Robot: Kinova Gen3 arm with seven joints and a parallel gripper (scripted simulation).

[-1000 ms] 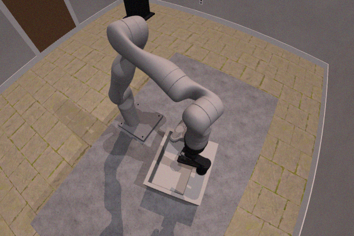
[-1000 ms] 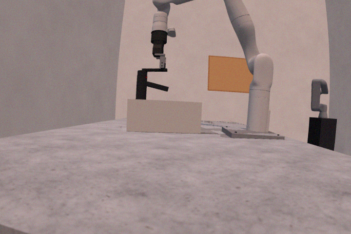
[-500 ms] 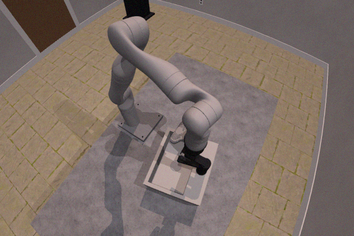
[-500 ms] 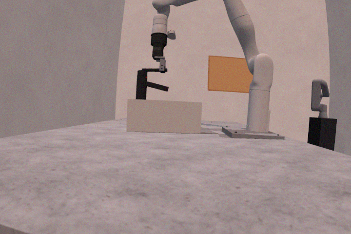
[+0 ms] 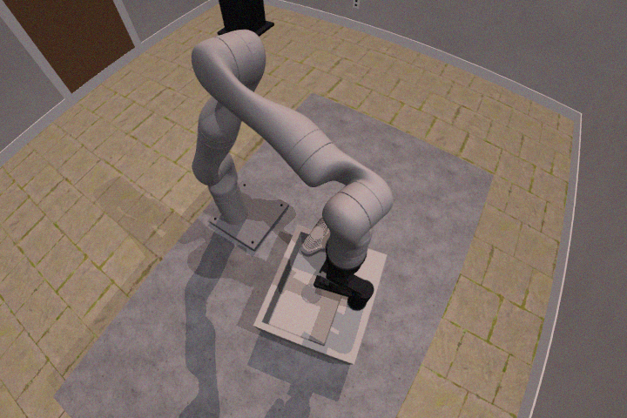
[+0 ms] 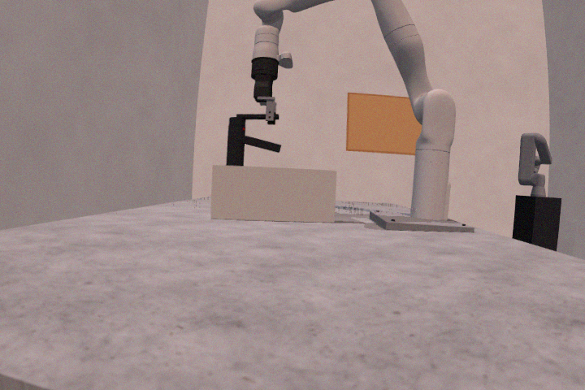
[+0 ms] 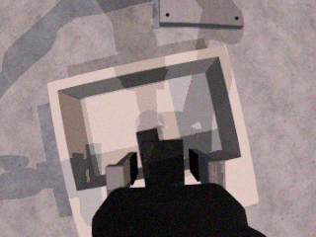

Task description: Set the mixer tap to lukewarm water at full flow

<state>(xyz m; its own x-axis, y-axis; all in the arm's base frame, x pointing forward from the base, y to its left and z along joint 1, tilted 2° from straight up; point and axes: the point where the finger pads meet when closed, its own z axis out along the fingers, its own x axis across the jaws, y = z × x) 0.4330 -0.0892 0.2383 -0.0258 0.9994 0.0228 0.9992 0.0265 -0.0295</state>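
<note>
The lever is 4 cm ahead of my hand. The rest, counted from my hand: black mixer tap: 6 cm ahead, 5 cm below; sink basin: 23 cm below, 2 cm to the right, 2 cm behind.
</note>
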